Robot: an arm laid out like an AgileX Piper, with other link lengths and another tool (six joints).
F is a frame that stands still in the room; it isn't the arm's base.
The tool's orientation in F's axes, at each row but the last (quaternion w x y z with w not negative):
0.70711 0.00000 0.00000 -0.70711
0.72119 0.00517 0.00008 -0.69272
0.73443 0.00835 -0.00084 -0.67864
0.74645 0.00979 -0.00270 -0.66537
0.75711 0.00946 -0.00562 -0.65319
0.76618 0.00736 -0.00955 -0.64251
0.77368 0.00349 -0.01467 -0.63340
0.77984 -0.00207 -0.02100 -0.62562
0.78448 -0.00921 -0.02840 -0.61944
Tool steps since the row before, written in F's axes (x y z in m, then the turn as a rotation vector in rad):
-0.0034 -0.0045 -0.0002 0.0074 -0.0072 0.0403
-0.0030 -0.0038 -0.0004 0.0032 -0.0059 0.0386
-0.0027 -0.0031 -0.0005 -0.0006 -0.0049 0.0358
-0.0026 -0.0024 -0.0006 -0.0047 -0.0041 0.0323
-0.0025 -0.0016 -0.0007 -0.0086 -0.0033 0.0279
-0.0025 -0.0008 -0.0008 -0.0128 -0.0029 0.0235
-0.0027 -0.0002 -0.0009 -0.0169 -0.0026 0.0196
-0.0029 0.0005 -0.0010 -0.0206 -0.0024 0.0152
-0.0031 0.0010 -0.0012 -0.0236 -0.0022 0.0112
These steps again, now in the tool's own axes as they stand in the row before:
0.0045 -0.0034 -0.0002 0.0072 0.0074 0.0403
0.0037 -0.0032 -0.0004 0.0057 0.0032 0.0386
0.0029 -0.0029 -0.0004 0.0045 -0.0005 0.0359
0.0021 -0.0029 -0.0005 0.0032 -0.0045 0.0324
0.0012 -0.0027 -0.0006 0.0019 -0.0084 0.0281
0.0003 -0.0026 -0.0007 0.0007 -0.0126 0.0238
-0.0004 -0.0027 -0.0008 -0.0004 -0.0166 0.0200
-0.0012 -0.0027 -0.0009 -0.0016 -0.0203 0.0157
-0.0018 -0.0028 -0.0010 -0.0027 -0.0232 0.0119

